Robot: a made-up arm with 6 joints. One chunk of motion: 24 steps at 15 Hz.
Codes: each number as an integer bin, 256 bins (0 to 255) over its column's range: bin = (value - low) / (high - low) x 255, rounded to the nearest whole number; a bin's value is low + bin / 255 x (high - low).
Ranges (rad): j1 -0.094..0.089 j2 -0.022..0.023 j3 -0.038..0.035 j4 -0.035..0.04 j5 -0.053..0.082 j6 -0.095..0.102
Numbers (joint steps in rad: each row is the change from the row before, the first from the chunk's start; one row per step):
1: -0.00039 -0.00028 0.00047 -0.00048 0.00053 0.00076
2: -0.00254 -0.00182 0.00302 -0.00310 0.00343 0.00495
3: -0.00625 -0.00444 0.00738 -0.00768 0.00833 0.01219
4: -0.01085 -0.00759 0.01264 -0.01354 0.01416 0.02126
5: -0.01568 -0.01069 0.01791 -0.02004 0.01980 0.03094
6: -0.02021 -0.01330 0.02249 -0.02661 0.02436 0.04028
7: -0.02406 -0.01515 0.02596 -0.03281 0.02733 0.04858
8: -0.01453 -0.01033 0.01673 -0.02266 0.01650 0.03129
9: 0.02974 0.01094 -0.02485 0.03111 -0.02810 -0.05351
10: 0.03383 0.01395 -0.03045 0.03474 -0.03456 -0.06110
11: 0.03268 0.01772 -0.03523 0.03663 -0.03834 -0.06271
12: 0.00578 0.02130 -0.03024 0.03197 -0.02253 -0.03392
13: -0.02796 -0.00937 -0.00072 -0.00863 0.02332 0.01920
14: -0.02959 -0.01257 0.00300 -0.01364 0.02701 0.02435
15: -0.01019 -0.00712 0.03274 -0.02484 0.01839 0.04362
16: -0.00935 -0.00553 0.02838 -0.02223 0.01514 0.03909
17: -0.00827 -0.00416 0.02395 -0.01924 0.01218 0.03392
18: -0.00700 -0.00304 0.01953 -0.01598 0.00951 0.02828
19: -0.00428 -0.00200 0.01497 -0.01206 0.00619 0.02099
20: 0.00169 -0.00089 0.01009 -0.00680 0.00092 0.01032
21: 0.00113 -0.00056 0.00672 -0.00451 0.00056 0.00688
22: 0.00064 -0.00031 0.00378 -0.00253 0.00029 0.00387
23: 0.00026 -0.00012 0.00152 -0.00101 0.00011 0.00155
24: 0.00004 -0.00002 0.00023 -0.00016 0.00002 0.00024
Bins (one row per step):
1: 130 123 134 117 101 124
2: 127 114 143 108 107 129
3: 122 100 159 93 116 139
4: 116 82 177 73 127 150
5: 109 64 195 51 138 163
6: 103 49 211 29 146 175
7: 97 39 223 7 152 186
8: 111 66 191 42 131 163
9: 172 187 46 225 47 54
10: 178 204 26 237 35 44
11: 177 225 10 244 28 42
12: 139 245 27 228 58 79
13: 92 72 130 90 144 148
14: 90 53 143 73 151 154
15: 117 84 247 35 135 179
16: 118 93 232 43 129 174
17: 119 101 216 54 123 167
18: 121 107 201 65 118 160
19: 125 113 185 78 112 150
20: 133 120 168 96 102 136
21: 133 121 156 104 101 132
22: 132 123 146 110 101 128
23: 131 124 138 116 100 125
24: 131 125 134 118 100 123

